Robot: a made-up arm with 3 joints.
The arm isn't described. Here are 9 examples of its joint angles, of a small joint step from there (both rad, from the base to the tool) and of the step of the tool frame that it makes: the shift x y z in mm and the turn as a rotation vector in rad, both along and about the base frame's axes.
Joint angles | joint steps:
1: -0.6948 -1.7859 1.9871 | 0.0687 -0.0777 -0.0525
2: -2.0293 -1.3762 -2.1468 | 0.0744 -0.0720 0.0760
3: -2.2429 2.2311 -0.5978 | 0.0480 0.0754 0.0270
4: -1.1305 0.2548 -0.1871 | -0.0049 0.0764 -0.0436
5: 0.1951 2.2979 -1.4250 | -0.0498 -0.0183 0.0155
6: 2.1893 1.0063 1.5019 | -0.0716 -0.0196 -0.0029
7: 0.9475 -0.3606 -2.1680 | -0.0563 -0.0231 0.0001
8: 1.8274 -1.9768 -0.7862 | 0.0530 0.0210 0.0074
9: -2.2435 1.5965 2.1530 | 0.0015 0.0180 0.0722
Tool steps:
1: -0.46 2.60 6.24 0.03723 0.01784 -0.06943
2: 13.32 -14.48 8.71 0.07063 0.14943 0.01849
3: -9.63 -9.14 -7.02 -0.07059 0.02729 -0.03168
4: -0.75 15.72 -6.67 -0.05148 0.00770 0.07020
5: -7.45 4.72 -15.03 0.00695 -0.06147 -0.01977
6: 10.01 -2.10 14.37 -0.01724 -0.06916 0.00947
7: 0.37 -5.06 11.28 -0.01843 -0.05626 -0.01393
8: 2.16 0.33 -9.81 0.01937 0.05983 -0.00860
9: 4.97 -1.25 -8.90 -0.01564 -0.07066 -0.00924
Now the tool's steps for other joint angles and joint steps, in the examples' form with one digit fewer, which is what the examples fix.
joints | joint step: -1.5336 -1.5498 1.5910 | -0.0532 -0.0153 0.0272
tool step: 2.9 0.1 -16.0 0.0153 -0.0260 -0.0005
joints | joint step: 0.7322 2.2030 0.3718 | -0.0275 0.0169 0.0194
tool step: -6.8 -0.8 2.2 0.0199 -0.0431 0.0051
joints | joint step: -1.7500 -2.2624 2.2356 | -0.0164 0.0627 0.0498
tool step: 0.1 -6.9 9.5 -0.0673 0.0229 0.0183
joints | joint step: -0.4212 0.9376 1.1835 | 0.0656 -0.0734 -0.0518
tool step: 27.1 -10.6 2.9 0.0576 0.1062 -0.0558
